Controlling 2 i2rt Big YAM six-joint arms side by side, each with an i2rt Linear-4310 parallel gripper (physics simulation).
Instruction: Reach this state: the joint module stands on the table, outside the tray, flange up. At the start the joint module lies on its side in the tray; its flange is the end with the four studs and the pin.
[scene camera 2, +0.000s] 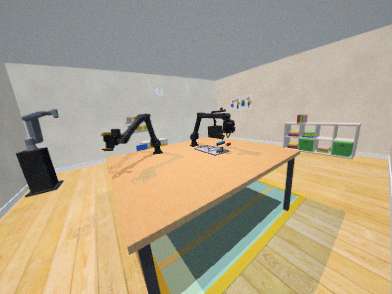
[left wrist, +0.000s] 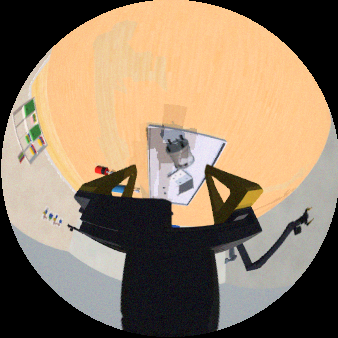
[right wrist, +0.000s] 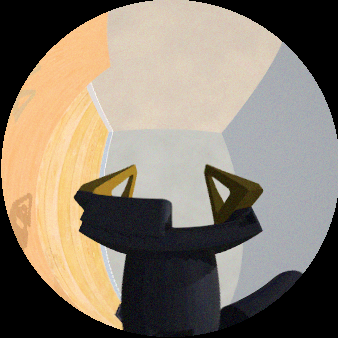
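Note:
The joint module lies on its side in the shallow tray. Its dark flange end with the studs points to the top of the left wrist view. A light grey block is close to its other end; I cannot tell whether they touch. My left gripper is open and empty, above the tray, with the module beyond and between its fingertips in the left wrist view. My right gripper is open and empty, far from the tray at the left of the scene view.
A red object and a blue object lie beside the tray on the table. A shelf unit stands by the wall at the right, and a grey arm on a black pedestal stands at the left.

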